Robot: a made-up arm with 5 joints. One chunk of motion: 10 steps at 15 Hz.
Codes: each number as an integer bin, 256 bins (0 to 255) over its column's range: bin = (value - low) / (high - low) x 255, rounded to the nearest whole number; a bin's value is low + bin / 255 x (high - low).
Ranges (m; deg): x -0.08..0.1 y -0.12..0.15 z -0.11..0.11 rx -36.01..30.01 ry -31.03..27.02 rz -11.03..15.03
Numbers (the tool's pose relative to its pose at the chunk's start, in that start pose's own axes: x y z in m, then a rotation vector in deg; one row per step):
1: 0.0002 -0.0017 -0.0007 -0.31 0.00 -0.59
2: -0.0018 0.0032 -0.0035 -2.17 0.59 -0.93
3: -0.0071 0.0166 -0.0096 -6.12 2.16 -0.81
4: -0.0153 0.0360 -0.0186 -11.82 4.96 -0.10
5: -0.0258 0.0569 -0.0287 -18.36 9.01 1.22
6: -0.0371 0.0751 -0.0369 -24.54 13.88 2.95
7: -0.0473 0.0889 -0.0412 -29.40 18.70 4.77
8: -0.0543 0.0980 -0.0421 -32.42 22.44 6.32
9: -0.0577 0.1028 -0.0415 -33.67 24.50 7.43
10: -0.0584 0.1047 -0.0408 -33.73 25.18 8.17
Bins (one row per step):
1: 114 112 127 138 136 102
2: 111 116 123 131 139 99
3: 103 129 116 115 146 100
4: 92 147 106 93 158 107
5: 77 167 94 68 176 120
6: 61 184 85 44 197 137
7: 46 197 80 26 218 155
8: 36 206 79 14 235 170
9: 32 210 79 9 244 181
10: 31 212 80 9 247 188

